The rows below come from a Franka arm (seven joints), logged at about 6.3 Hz.
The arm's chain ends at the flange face. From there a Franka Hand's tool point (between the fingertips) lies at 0.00 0.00 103.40 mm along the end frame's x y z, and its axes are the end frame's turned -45 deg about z.
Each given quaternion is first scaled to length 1.
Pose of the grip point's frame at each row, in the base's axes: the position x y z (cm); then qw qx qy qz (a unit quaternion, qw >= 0):
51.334 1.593 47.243 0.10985 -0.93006 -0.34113 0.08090
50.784 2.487 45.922 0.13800 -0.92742 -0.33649 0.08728
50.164 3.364 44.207 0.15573 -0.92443 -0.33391 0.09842
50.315 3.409 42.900 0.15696 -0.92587 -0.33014 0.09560
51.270 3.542 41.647 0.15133 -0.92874 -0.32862 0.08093
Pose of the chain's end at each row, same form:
53.665 0.051 57.198 0.07053 -0.98981 0.04076 0.11678
53.418 0.448 55.711 0.09409 -0.98560 0.04403 0.13345
53.121 1.067 53.845 0.10621 -0.98184 0.04527 0.15052
53.217 1.056 52.542 0.10843 -0.98173 0.04931 0.14839
53.853 1.185 51.378 0.10884 -0.98380 0.05181 0.13268

